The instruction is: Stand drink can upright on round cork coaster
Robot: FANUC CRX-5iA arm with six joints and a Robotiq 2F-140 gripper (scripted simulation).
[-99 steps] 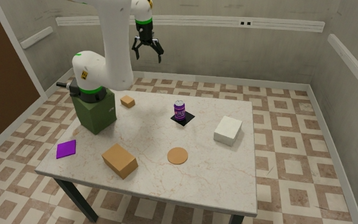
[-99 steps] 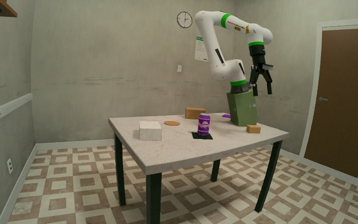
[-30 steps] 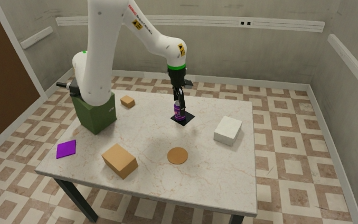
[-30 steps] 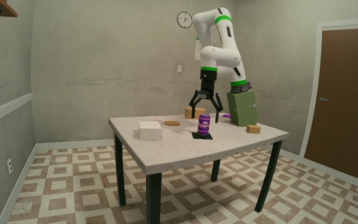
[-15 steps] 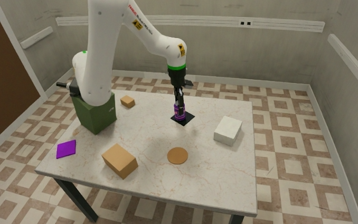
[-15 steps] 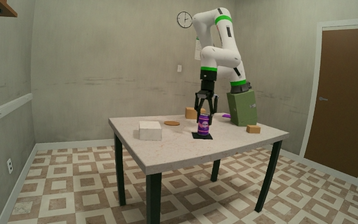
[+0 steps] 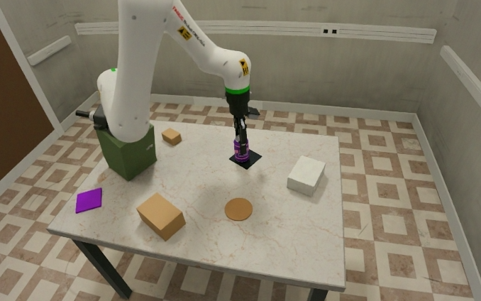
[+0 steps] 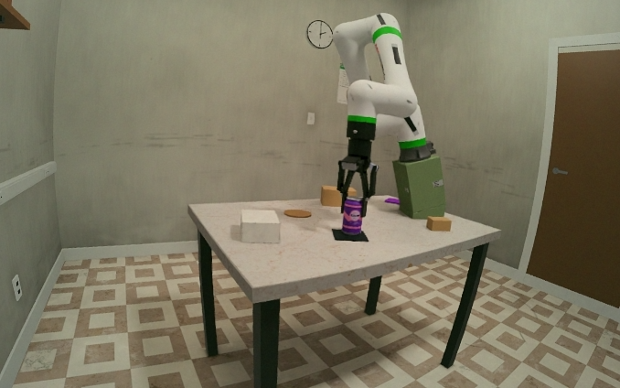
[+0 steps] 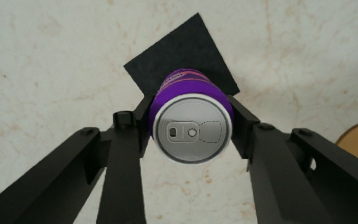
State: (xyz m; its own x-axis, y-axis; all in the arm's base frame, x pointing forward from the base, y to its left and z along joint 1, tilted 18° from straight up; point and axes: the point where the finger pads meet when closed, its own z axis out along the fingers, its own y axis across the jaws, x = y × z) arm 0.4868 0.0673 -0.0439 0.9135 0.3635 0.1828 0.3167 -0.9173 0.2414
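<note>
The black square coaster is 9 cm below my hand, 2 cm ahead of it and 1 cm to the left of it. Round my hand: round cork coaster: 28 cm to the right, 9 cm below, 1 cm ahead; then drink can: 3 cm below; then white block: 28 cm ahead, 13 cm to the right, 7 cm below.
</note>
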